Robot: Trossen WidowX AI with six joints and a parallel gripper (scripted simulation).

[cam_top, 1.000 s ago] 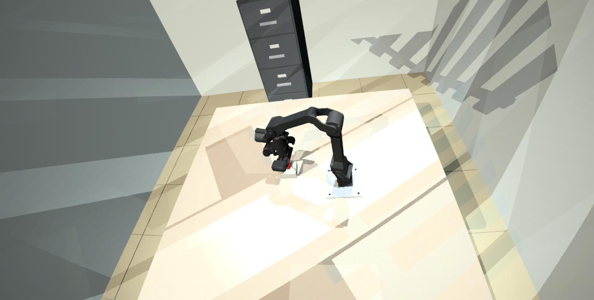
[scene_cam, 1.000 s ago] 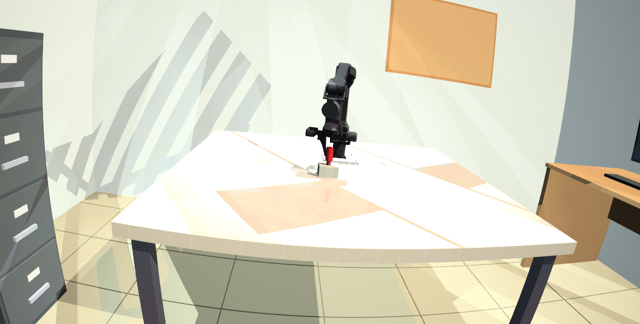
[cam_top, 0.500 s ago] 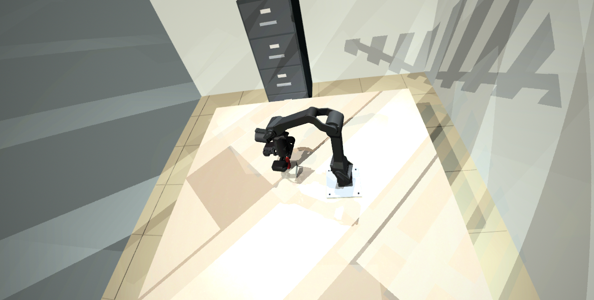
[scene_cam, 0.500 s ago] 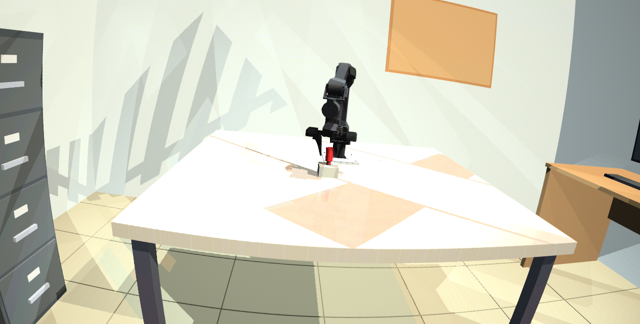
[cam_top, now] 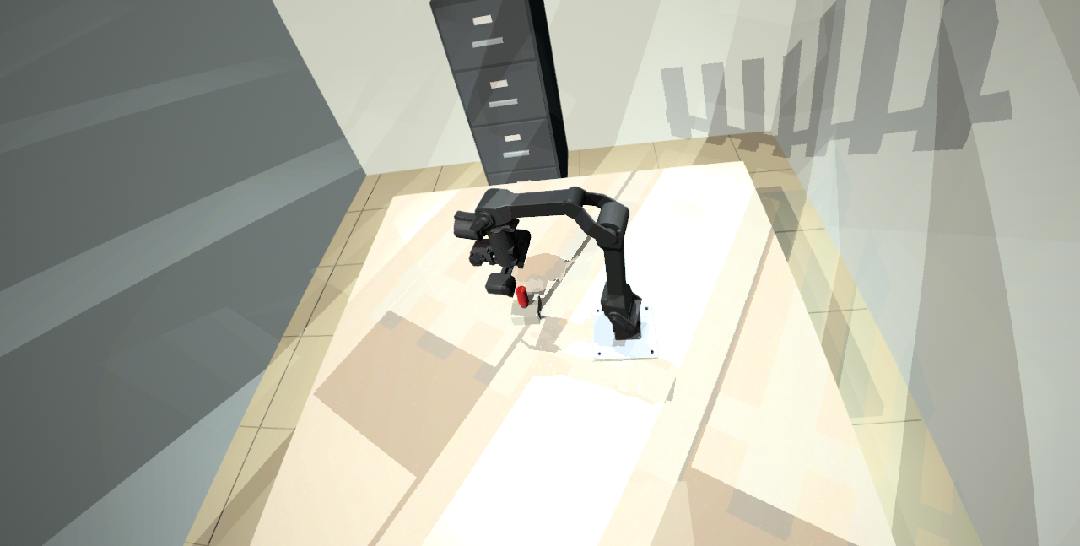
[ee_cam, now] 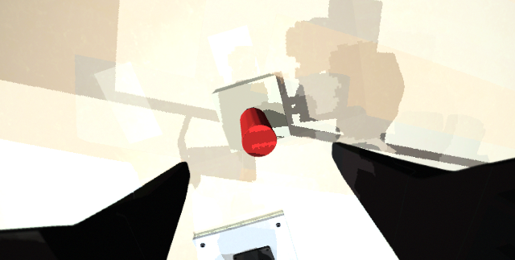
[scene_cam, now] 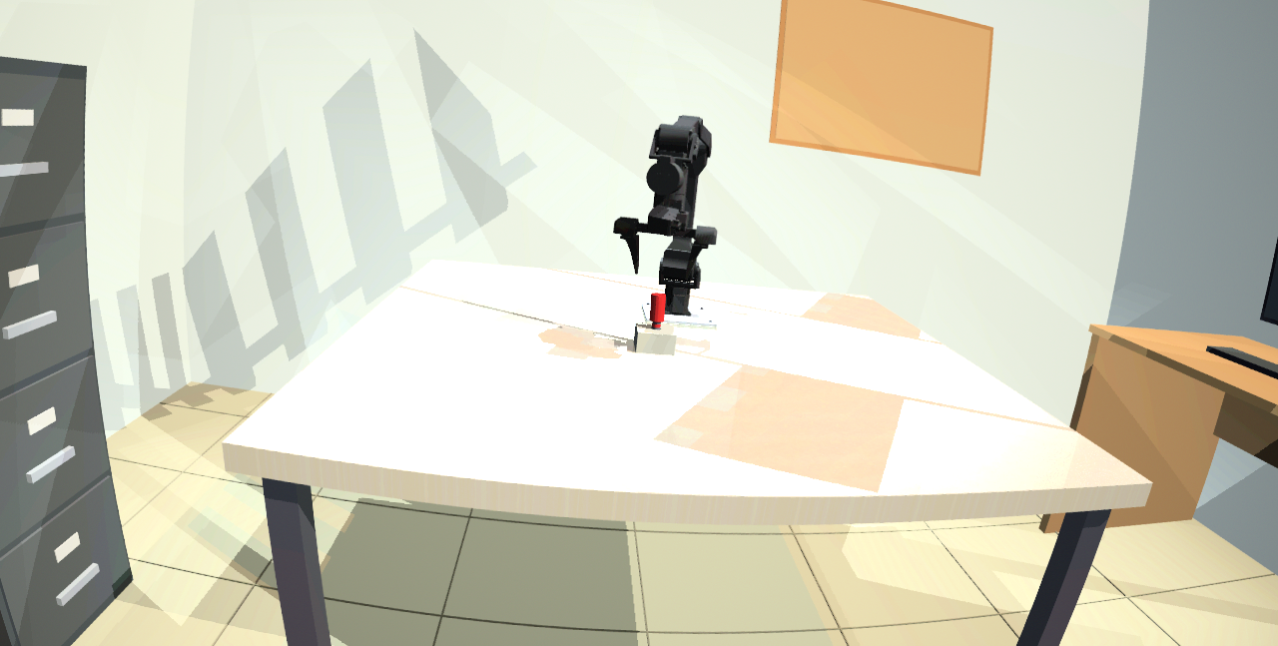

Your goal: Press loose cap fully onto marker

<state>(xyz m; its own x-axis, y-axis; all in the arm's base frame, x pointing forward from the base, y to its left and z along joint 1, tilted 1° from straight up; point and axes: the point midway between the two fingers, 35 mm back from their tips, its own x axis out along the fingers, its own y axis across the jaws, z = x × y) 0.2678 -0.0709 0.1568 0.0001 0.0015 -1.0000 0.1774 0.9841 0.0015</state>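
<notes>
The red cap lies 60 mm below my gripper tip. The rest, counted from my gripper tip: holder block (120 mm below).
</notes>
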